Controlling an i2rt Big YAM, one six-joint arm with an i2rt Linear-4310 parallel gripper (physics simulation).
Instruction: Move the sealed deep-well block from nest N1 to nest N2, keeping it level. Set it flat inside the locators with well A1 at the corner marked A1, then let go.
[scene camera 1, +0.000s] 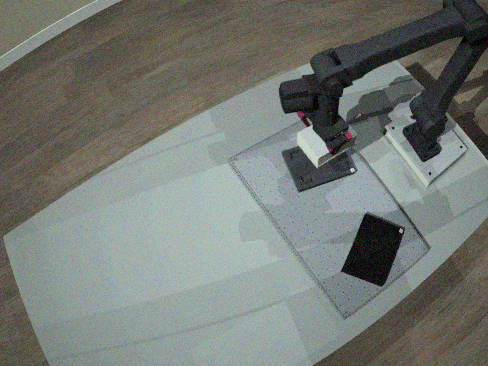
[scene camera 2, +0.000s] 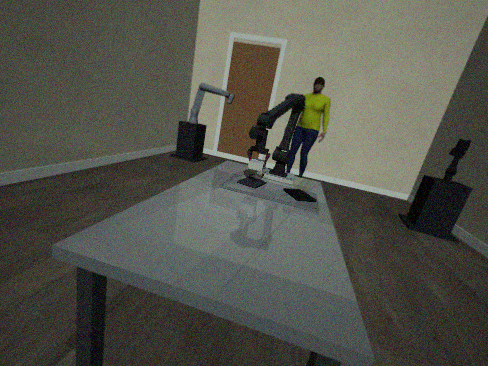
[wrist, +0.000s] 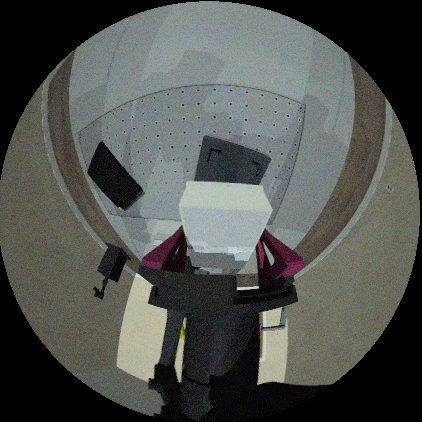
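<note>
The white deep-well block is held between the magenta fingers of my gripper, which is shut on it. The block hangs above the dark grey nest and hides part of it; it looks roughly level. L-shaped locators show on the grey nest, and a small white mark sits at one corner. The black nest lies apart, also with a white corner mark. The nest labels and well A1 cannot be read.
Both nests are on a perforated plate on the table. The arm's white base plate is beside the perforated plate. Behind the table stands a person; dark pedestals with other arms stand farther off.
</note>
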